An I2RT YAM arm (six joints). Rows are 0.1 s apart.
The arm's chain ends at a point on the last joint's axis. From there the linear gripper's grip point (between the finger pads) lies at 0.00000 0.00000 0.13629 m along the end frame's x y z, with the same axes.
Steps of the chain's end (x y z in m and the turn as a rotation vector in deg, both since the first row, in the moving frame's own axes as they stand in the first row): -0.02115, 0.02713, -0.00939, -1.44, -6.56, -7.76; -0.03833, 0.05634, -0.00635, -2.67, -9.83, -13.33; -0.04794, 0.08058, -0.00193, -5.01, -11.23, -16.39; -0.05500, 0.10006, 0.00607, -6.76, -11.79, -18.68; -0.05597, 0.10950, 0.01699, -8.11, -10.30, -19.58
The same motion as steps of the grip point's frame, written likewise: -0.03644, 0.03159, -0.01032, -1.44, -6.56, -7.76; -0.06065, 0.06530, -0.00849, -2.67, -9.83, -13.33; -0.07240, 0.09603, -0.00504, -5.01, -11.23, -16.39; -0.07971, 0.12022, 0.00229, -6.76, -11.79, -18.68; -0.07654, 0.13238, 0.01347, -8.11, -10.30, -19.58
